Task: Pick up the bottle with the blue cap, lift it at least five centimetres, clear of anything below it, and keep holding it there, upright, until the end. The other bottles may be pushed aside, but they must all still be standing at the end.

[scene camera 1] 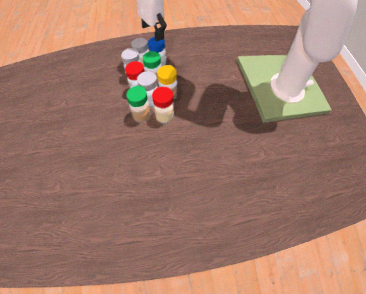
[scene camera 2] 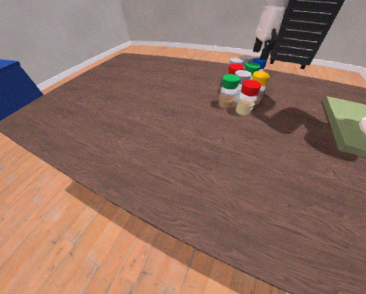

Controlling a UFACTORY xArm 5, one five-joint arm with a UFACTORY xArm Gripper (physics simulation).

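Where they show: gripper, fingertip midpoint: [scene camera 1: 152,33] [scene camera 2: 259,55]; arm's base, link origin: [scene camera 1: 287,88].
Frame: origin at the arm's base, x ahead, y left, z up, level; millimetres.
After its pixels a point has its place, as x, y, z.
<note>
The bottle with the blue cap [scene camera 1: 156,45] {391, -219, 80} [scene camera 2: 259,63] {390, -212, 74} stands upright at the back right of a tight group of bottles, partly hidden by the green-capped bottle [scene camera 1: 152,60] {418, -152, 80} [scene camera 2: 252,68] {418, -144, 77} in front. A grey-capped bottle [scene camera 1: 139,45] {443, -238, 80} [scene camera 2: 245,58] {446, -236, 80} stands to its left. My gripper [scene camera 1: 152,30] {388, -289, 80} [scene camera 2: 261,49] {388, -289, 80} is open, with nothing between its fingers. It is turned so that one finger shows nearer and lower than the other. In the scene camera 1 view, the nearer fingertip overlaps the top of the blue cap; whether it touches is unclear.
A yellow-capped bottle [scene camera 1: 167,75] {391, -78, 80} [scene camera 2: 260,78] {393, -66, 77}, a front red-capped bottle [scene camera 1: 163,97] {421, -4, 79} [scene camera 2: 251,88] {422, 11, 77} and several others stand close together. The arm's base is on a green plate [scene camera 1: 255,95] {127, -2, -6} [scene camera 2: 340,120] {113, -24, 0} at the right. A black slatted object [scene camera 2: 307,30] stands behind the table.
</note>
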